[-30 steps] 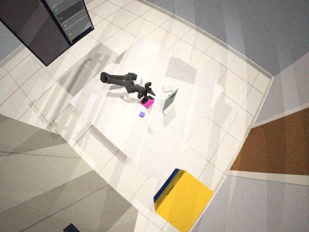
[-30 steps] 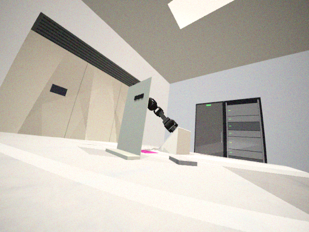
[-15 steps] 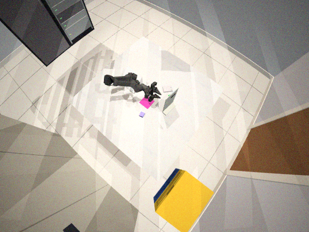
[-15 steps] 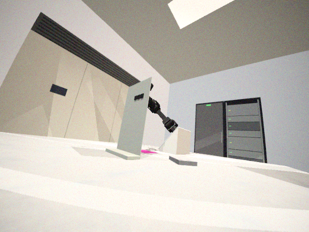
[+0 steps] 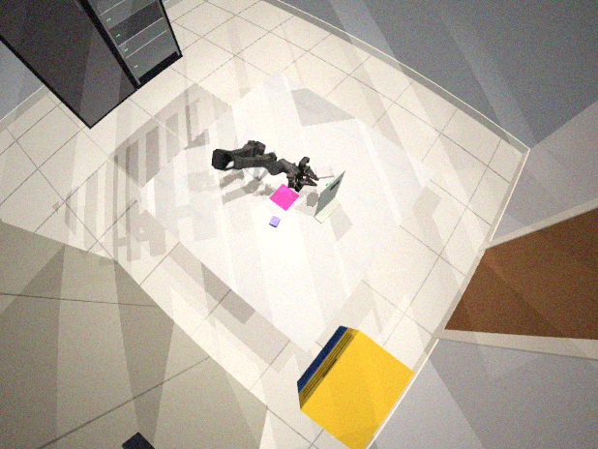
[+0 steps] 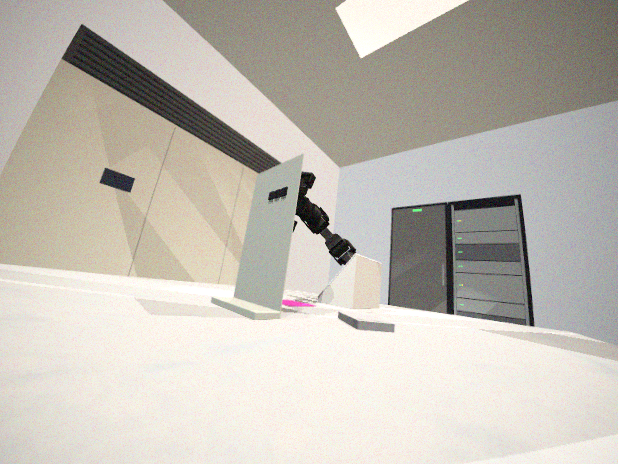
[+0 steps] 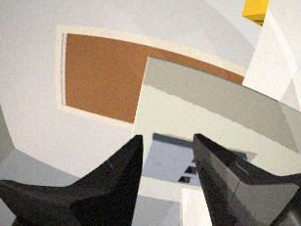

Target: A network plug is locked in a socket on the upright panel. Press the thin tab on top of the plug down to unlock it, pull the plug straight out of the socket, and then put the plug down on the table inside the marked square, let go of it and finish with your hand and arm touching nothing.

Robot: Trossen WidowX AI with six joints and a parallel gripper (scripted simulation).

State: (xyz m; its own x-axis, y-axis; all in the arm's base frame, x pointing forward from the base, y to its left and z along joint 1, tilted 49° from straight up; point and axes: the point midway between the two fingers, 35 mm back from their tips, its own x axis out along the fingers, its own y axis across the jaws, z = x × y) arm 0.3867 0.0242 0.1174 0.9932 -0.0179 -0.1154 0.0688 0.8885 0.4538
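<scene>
My gripper tip is 4 cm short of the green network plug, 4 cm to the right of it and 5 cm above it. Also, from my gripper tip: magenta marked square (16 cm behind, 4 cm to the right, 29 cm below); upright grey panel (6 cm ahead, 5 cm to the left, 15 cm below); purple cube (12 cm behind, 19 cm to the right, 28 cm below).
</scene>
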